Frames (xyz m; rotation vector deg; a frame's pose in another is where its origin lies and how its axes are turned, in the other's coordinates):
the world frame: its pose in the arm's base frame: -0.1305 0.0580 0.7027 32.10 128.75 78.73
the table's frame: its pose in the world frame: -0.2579 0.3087 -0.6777 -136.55 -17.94 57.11
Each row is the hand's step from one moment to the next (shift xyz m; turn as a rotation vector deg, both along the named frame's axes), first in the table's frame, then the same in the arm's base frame.
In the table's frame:
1: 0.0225 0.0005 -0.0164 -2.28 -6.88 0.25
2: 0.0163 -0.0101 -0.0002 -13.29 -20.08 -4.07
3: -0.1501 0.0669 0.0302 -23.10 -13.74 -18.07
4: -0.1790 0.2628 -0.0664 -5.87 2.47 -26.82
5: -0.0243 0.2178 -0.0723 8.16 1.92 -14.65
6: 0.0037 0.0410 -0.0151 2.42 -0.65 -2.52
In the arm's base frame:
1: -0.0245 0.0133 -0.0007 4.86 4.68 2.66
2: -0.0100 0.0098 0.0131 18.50 15.90 1.17
3: 0.1110 -0.0894 -0.0873 20.21 19.00 -16.71
4: 0.0269 -0.1765 -0.2713 -3.89 14.87 -22.89
5: -0.0898 -0.1187 -0.1763 -12.16 9.19 -7.25
6: -0.0245 -0.0203 -0.0302 -2.57 2.45 -0.24

